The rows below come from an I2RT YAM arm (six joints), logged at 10 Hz.
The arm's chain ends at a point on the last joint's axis. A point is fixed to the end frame.
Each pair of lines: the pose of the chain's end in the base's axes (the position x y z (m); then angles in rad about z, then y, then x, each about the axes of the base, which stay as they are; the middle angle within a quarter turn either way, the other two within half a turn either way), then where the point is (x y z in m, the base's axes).
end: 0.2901 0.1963 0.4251 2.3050 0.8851 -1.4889
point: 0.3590 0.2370 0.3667
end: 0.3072 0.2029 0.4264 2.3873 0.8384 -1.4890
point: 0.3709 0.2507 0.3675
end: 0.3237 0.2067 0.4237 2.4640 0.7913 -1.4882
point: 0.3819 0.2609 0.3647
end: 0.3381 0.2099 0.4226 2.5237 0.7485 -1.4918
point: 0.3914 0.2689 0.3636
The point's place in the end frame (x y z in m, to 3 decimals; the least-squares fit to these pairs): 0.035 -0.053 0.076
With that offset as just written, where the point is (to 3 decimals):
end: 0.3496 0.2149 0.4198 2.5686 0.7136 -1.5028
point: 0.399 0.277 0.360
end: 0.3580 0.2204 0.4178 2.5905 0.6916 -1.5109
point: 0.405 0.284 0.358
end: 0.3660 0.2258 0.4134 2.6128 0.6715 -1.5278
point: 0.411 0.290 0.353
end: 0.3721 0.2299 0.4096 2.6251 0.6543 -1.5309
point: 0.415 0.295 0.349
